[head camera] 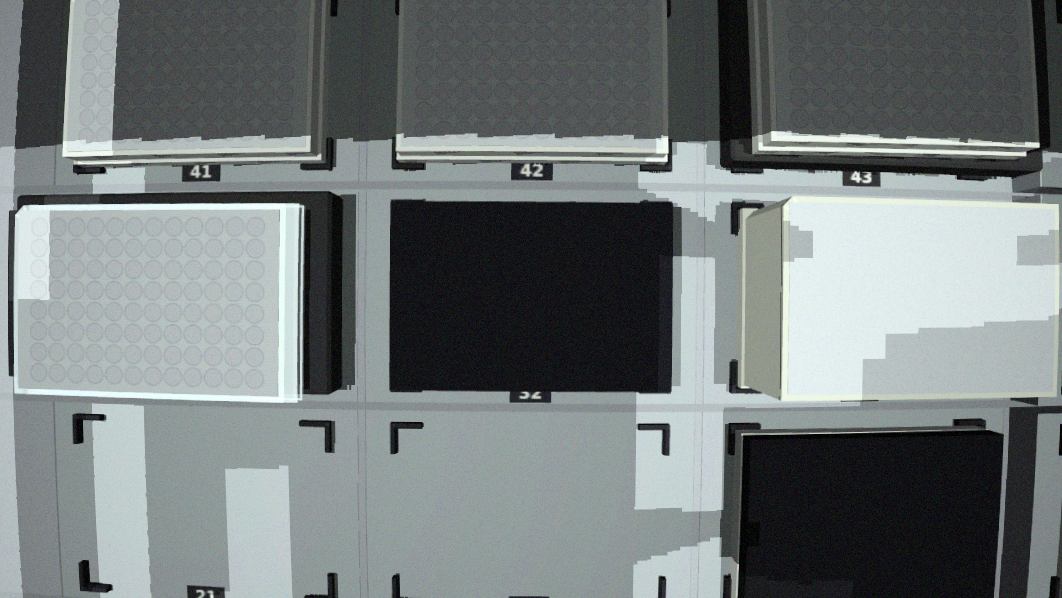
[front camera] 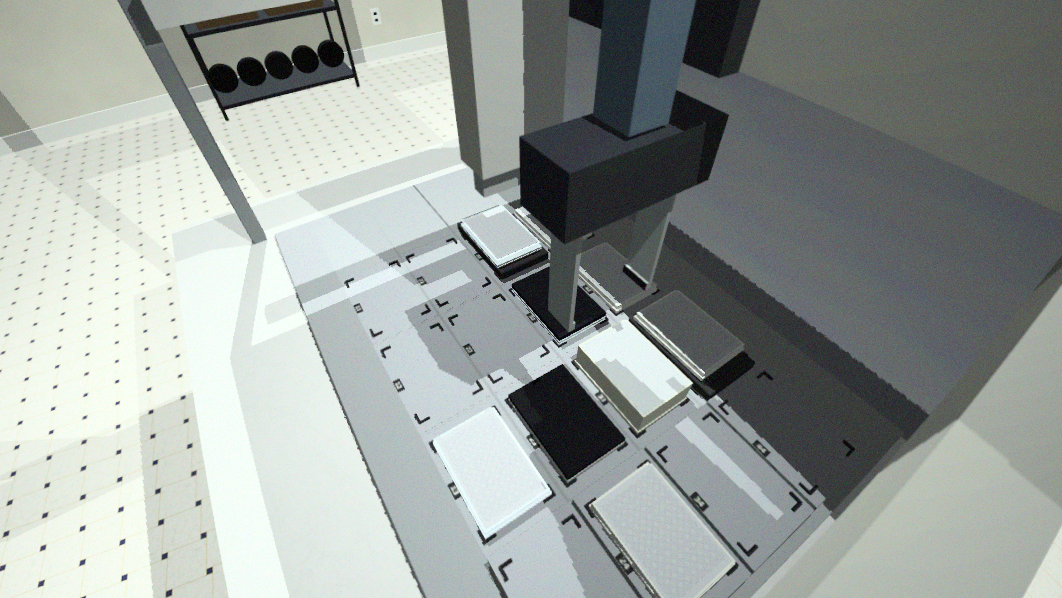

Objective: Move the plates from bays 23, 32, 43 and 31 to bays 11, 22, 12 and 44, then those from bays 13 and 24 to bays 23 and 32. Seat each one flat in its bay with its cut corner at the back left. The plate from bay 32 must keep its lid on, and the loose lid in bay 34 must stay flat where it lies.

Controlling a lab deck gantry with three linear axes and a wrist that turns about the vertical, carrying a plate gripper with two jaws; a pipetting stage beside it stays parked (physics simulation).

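Seen in the pictures: gripper, fingertip midpoint: (front camera: pixel 600 298); robot's base, origin of the base link: (front camera: pixel 347 282).
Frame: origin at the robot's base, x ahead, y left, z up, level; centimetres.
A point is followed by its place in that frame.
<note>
My gripper (front camera: pixel 609 307) {z 16.0, x 35.8, y 21.2 cm} is open and empty, raised around and above bay 32. Its jaws do not show in the head view. A black-topped plate (front camera: pixel 541 295) {z 1.6, x 21.1, y 23.9 cm} (head camera: pixel 523 297) {z 1.7, x 22.5, y 25.7 cm} sits in bay 32; its lid cannot be told apart. Another black plate (front camera: pixel 568 423) {z 1.7, x 40.3, y 14.7 cm} (head camera: pixel 869 520) {z 1.6, x 38.8, y 15.3 cm} is in bay 23. A pale plate (front camera: pixel 505 234) {z 3.7, x 7.8, y 25.7 cm} (head camera: pixel 148 297) {z 3.7, x 6.7, y 25.6 cm} on a black stand is in bay 31, cut corner at back left. A plate (front camera: pixel 694 334) {z 3.7, x 40.1, y 36.1 cm} (head camera: pixel 899 81) {z 3.7, x 38.5, y 35.0 cm} is in bay 43 on a black base. Light plates stand in bay 13 (front camera: pixel 490 471) {z 1.4, x 40.1, y 4.0 cm} and bay 24 (front camera: pixel 665 531) {z 2.9, x 55.8, y 15.3 cm}. I cannot make out the lid in bay 34.
A tall cream block (front camera: pixel 635 375) {z 4.2, x 40.6, y 24.7 cm} (head camera: pixel 921 289) {z 4.2, x 38.9, y 26.1 cm} stands in bay 33. A plate (front camera: pixel 605 267) {z 1.4, x 21.5, y 36.2 cm} (head camera: pixel 531 74) {z 1.4, x 22.7, y 35.8 cm} sits in bay 42, and another plate (head camera: pixel 200 74) {z 1.4, x 7.2, y 36.0 cm} in bay 41. Black corner brackets mark bays 21 and 22. A wide grey post (front camera: pixel 486 89) stands behind the deck.
</note>
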